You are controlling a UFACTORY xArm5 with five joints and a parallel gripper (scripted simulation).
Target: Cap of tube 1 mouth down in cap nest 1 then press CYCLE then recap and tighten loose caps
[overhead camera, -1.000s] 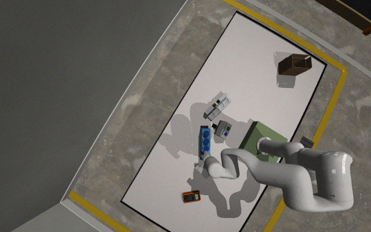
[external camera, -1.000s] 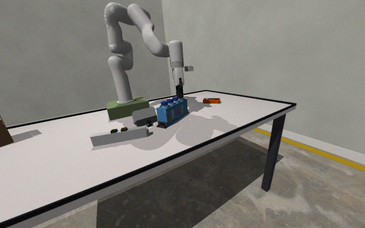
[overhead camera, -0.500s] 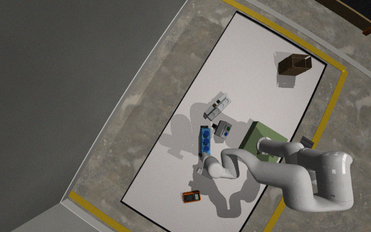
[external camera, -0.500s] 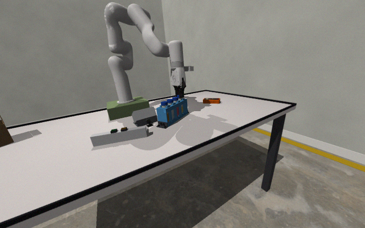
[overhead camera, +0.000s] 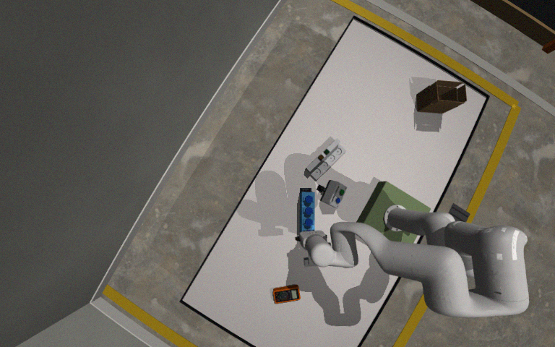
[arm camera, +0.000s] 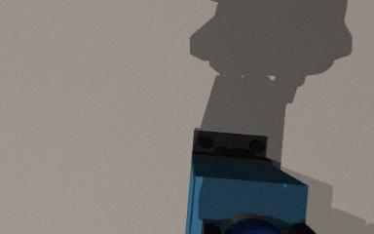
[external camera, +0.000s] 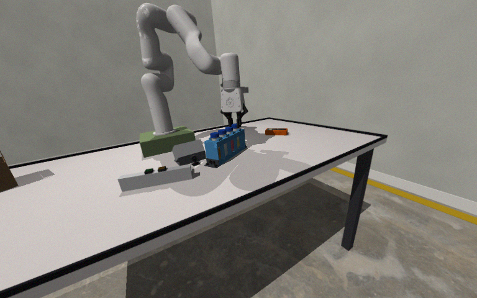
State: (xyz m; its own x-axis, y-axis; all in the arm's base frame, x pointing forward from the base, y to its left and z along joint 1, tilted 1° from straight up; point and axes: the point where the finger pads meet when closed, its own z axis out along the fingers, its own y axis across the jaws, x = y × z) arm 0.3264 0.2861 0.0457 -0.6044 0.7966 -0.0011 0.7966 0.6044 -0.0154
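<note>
Now: hand 10 mm above the blue cap. The rest, counted from my hand: green key (250 mm to the right, 60 mm below, 40 mm behind); then grey key housing (230 mm to the right, 80 mm below, 30 mm behind); then blue key (210 mm to the right, 60 mm below, 50 mm behind).
</note>
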